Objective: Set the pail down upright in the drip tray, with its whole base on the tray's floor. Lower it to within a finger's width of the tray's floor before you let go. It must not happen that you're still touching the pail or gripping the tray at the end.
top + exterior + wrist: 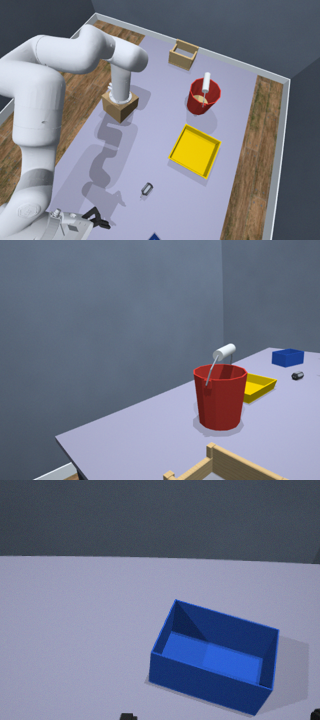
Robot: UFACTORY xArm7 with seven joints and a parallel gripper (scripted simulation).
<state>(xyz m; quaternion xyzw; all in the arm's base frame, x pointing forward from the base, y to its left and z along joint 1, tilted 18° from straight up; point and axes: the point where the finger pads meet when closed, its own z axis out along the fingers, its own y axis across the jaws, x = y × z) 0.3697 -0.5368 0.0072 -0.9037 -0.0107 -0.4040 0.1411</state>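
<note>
The pail handle lies 1 cm ahead of my hand, 77 cm to the left of it and 5 cm below it. The rest, counted from my hand: dark grey object: 4 cm ahead, 18 cm to the left, 24 cm below; then yellow drip tray: 14 cm ahead, 50 cm to the left, 25 cm below; then blue box: 22 cm ahead, 3 cm to the right, 24 cm below.
</note>
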